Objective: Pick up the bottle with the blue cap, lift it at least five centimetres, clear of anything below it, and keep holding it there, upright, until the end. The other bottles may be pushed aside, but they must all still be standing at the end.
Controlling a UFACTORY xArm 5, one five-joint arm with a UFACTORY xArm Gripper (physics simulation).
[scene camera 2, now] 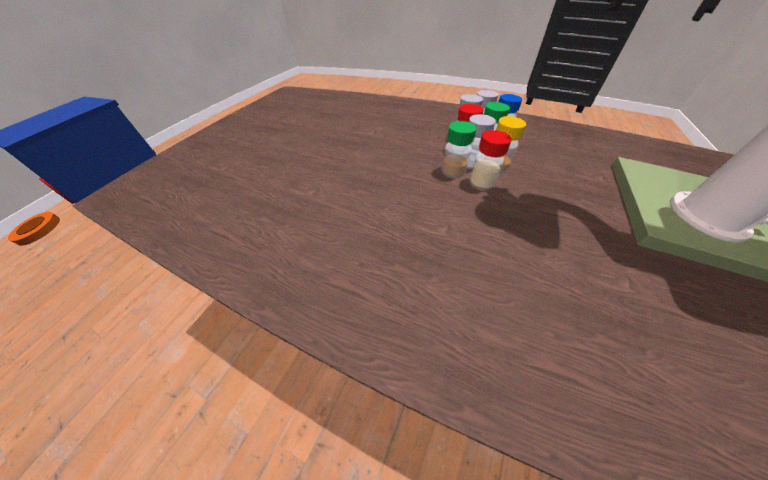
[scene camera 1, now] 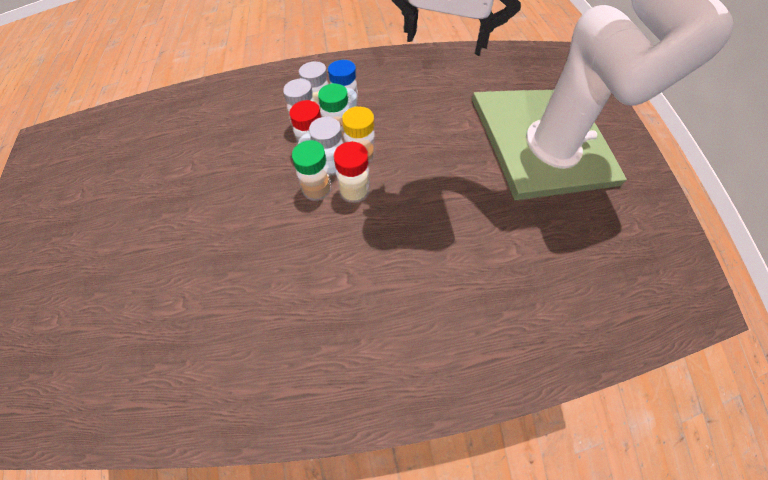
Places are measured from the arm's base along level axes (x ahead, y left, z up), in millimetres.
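Where they show: gripper, fingertip midpoint: [scene camera 2: 651, 15] [scene camera 1: 444, 43]; arm's base, origin of the base link: [scene camera 2: 707, 216] [scene camera 1: 554, 144].
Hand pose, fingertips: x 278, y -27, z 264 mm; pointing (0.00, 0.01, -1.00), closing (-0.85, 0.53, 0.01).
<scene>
Things, the pixels of their centre, and the offset from my fingertips.
- bottle with the blue cap, body centre: [scene camera 1: 343, 86] [scene camera 2: 504, 118] dx +107, dy -212, dz -237 mm
- grey-capped bottle, body centre: [scene camera 1: 315, 88] [scene camera 2: 482, 114] dx +164, dy -227, dz -237 mm
- green-capped bottle, body centre: [scene camera 1: 335, 112] [scene camera 2: 491, 128] dx +140, dy -142, dz -237 mm
- yellow cap, body centre: [scene camera 1: 358, 122] [scene camera 2: 510, 127] dx +111, dy -64, dz -197 mm
- second green cap, body centre: [scene camera 1: 309, 157] [scene camera 2: 461, 132] dx +209, dy -12, dz -197 mm
The bottle with the blue cap [scene camera 1: 342, 73] [scene camera 2: 510, 103] stands upright at the back right of a tight group of bottles; its lower part is mostly hidden. A grey-capped bottle [scene camera 1: 313, 73] [scene camera 2: 487, 97] stands left of it and a green-capped bottle [scene camera 1: 333, 98] [scene camera 2: 496, 111] stands in front. My gripper [scene camera 1: 445, 46] is open and empty, to the right of the blue-capped bottle in scene camera 1 and raised above the table. In scene camera 2 its fingertips show partly at the top edge.
Other standing bottles have a yellow cap [scene camera 1: 357, 122] [scene camera 2: 511, 128], red caps [scene camera 1: 351, 159] [scene camera 2: 495, 143], grey caps and a second green cap [scene camera 1: 308, 157] [scene camera 2: 461, 133]. The arm's base stands on a green board [scene camera 1: 498, 141] [scene camera 2: 631, 198] at the right. A black slatted object [scene camera 2: 583, 50] stands behind the table.
</scene>
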